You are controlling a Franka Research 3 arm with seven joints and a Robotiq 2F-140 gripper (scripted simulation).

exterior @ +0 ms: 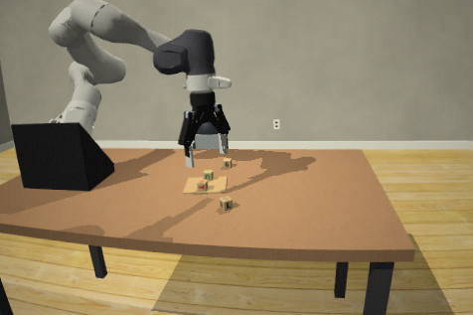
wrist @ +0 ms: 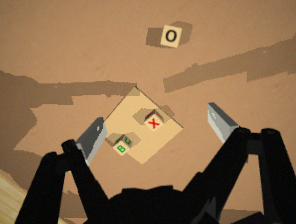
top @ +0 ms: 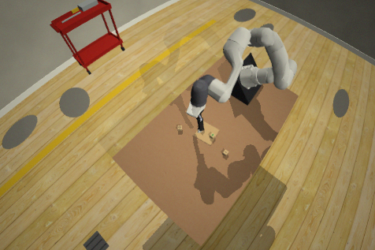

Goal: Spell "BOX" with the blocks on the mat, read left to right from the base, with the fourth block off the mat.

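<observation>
The O block is 8 cm ahead of my hand, 8 cm to the right of it and 11 cm below it. From my hand the other things lie so: tan mat (5 cm behind, 8 cm to the left, 13 cm below).
</observation>
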